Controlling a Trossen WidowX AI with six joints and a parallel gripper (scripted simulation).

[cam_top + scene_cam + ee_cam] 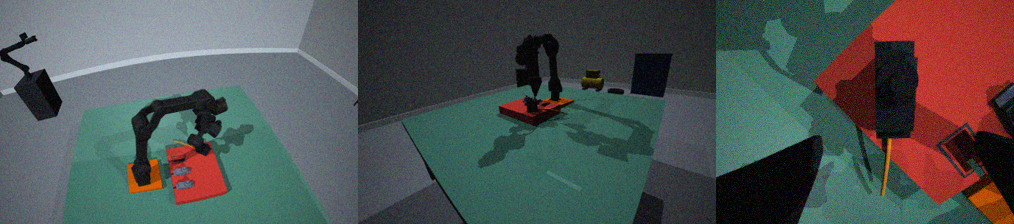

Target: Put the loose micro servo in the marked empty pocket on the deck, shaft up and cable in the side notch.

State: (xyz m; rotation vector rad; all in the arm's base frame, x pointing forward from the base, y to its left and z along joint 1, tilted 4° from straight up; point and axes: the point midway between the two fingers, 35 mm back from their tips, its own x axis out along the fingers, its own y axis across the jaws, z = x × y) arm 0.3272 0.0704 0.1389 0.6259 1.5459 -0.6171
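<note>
Now: the red deck 12 cm below my gripper tip, 10 cm to the right of it and 2 cm behind it.
</note>
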